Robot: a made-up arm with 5 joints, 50 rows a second.
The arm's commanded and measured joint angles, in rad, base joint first. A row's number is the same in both.
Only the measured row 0 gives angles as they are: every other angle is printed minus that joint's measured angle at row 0.
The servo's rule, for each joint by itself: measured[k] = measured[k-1] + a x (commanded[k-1-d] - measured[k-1]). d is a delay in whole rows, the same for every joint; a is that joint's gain. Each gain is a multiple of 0.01, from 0.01 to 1. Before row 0 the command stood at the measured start. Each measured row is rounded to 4 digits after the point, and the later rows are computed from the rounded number. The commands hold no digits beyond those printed.
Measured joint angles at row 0:
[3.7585, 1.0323, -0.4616, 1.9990, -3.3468]
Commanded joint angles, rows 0 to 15:
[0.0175, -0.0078, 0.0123, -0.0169, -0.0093]
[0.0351, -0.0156, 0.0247, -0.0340, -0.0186]
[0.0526, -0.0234, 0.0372, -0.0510, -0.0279]
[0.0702, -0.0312, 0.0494, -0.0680, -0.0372]
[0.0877, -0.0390, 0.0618, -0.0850, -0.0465]
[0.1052, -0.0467, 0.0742, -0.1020, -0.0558]
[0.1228, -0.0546, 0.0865, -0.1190, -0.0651]
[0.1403, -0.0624, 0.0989, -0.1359, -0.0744]
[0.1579, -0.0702, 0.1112, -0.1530, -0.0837]
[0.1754, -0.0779, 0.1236, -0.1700, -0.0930]
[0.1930, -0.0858, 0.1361, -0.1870, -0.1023]
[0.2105, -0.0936, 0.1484, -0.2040, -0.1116]
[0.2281, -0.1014, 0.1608, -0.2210, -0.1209]
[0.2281, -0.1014, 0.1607, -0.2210, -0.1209]
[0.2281, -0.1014, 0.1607, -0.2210, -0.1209]
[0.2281, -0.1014, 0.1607, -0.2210, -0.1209]
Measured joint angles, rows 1 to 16:
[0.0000, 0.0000, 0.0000, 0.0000, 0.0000]
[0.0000, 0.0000, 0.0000, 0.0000, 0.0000]
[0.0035, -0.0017, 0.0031, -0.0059, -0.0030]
[0.0098, -0.0048, 0.0085, -0.0157, -0.0080]
[0.0184, -0.0089, 0.0157, -0.0281, -0.0144]
[0.0288, -0.0138, 0.0241, -0.0421, -0.0217]
[0.0406, -0.0193, 0.0335, -0.0571, -0.0296]
[0.0535, -0.0253, 0.0437, -0.0728, -0.0380]
[0.0674, -0.0317, 0.0544, -0.0890, -0.0467]
[0.0820, -0.0385, 0.0655, -0.1054, -0.0556]
[0.0972, -0.0455, 0.0769, -0.1221, -0.0646]
[0.1128, -0.0526, 0.0886, -0.1389, -0.0737]
[0.1288, -0.0599, 0.1005, -0.1557, -0.0829]
[0.1451, -0.0673, 0.1125, -0.1726, -0.0921]
[0.1617, -0.0748, 0.1246, -0.1895, -0.1013]
[0.1750, -0.0807, 0.1336, -0.2005, -0.1076]
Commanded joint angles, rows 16 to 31:
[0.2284, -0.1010, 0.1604, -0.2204, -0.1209]
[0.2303, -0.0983, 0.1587, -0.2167, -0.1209]
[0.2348, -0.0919, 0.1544, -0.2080, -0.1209]
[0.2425, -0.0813, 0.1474, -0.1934, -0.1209]
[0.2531, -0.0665, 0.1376, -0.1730, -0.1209]
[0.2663, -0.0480, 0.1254, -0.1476, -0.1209]
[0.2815, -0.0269, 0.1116, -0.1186, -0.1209]
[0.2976, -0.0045, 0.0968, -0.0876, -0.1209]
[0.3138, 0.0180, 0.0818, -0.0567, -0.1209]
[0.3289, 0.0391, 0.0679, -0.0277, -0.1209]
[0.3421, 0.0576, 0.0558, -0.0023, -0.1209]
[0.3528, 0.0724, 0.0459, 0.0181, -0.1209]
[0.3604, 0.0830, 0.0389, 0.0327, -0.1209]
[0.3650, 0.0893, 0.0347, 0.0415, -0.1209]
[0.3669, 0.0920, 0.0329, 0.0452, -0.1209]
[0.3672, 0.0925, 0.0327, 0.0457, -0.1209]
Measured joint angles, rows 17 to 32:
[0.1856, -0.0853, 0.1404, -0.2077, -0.1119]
[0.1941, -0.0888, 0.1455, -0.2124, -0.1148]
[0.2010, -0.0915, 0.1492, -0.2152, -0.1168]
[0.2069, -0.0930, 0.1516, -0.2157, -0.1181]
[0.2125, -0.0928, 0.1523, -0.2130, -0.1190]
[0.2185, -0.0903, 0.1511, -0.2061, -0.1196]
[0.2254, -0.0851, 0.1477, -0.1945, -0.1200]
[0.2336, -0.0769, 0.1421, -0.1781, -0.1203]
[0.2432, -0.0659, 0.1345, -0.1573, -0.1205]
[0.2541, -0.0524, 0.1251, -0.1329, -0.1206]
[0.2660, -0.0369, 0.1143, -0.1062, -0.1207]
[0.2786, -0.0202, 0.1027, -0.0787, -0.1208]
[0.2913, -0.0031, 0.0910, -0.0520, -0.1208]
[0.3036, 0.0135, 0.0797, -0.0275, -0.1208]
[0.3150, 0.0288, 0.0695, -0.0064, -0.1208]
[0.3250, 0.0421, 0.0608, 0.0104, -0.1208]

